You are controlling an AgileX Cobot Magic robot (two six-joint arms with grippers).
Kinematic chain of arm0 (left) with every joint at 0, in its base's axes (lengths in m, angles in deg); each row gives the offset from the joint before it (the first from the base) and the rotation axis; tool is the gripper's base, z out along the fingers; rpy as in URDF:
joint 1: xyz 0 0 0.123 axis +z
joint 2: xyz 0 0 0 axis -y
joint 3: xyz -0.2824 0 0.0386 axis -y
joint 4: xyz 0.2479 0 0.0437 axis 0.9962 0 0.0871
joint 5: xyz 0 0 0 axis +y
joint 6: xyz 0.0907 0 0.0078 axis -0.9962 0 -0.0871
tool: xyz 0 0 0 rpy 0 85 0
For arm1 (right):
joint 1: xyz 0 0 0.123 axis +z
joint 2: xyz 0 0 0 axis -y
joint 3: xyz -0.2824 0 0.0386 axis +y
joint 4: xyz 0.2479 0 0.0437 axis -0.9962 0 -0.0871
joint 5: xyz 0 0 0 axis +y
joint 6: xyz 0.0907 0 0.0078 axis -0.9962 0 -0.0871
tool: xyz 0 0 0 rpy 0 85 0
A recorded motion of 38 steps. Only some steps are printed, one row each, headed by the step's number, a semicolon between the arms.
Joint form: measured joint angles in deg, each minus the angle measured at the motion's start. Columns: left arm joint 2, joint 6, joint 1, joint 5, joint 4, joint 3; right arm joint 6, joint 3, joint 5, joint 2, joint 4, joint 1.
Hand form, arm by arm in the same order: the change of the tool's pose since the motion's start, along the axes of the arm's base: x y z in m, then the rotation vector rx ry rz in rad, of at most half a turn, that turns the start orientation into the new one. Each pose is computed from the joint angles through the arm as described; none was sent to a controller.
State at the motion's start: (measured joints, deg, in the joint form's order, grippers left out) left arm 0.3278 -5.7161 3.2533 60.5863 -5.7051 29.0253; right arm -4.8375 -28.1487 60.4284 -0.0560 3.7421 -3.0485
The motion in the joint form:
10: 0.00 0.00 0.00 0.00 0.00 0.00; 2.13 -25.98 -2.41 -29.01 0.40 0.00
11: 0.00 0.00 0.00 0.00 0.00 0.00; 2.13 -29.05 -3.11 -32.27 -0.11 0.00
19: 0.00 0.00 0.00 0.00 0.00 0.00; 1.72 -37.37 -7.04 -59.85 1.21 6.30
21: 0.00 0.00 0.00 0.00 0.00 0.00; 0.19 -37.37 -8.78 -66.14 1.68 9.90
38: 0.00 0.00 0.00 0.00 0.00 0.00; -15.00 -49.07 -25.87 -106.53 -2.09 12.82
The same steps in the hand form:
10: 0.0000 0.0000 0.0000 0.0000 0.0000 0.0000; 0.0616 -0.0037 0.1205 -0.0396 0.0152 0.0160
11: 0.0000 0.0000 0.0000 0.0000 0.0000 0.0000; 0.0726 -0.0036 0.1332 -0.0329 0.0058 0.0210
19: 0.0000 0.0000 0.0000 0.0000 0.0000 0.0000; 0.2047 0.0101 0.1174 -0.0482 0.2718 0.1273
21: 0.0000 0.0000 0.0000 0.0000 0.0000 0.0000; 0.2343 0.0259 0.0956 -0.0461 0.3487 0.1752
38: 0.0000 0.0000 0.0000 0.0000 0.0000 0.0000; 0.4002 0.0717 -0.0543 0.1953 0.5506 0.0602

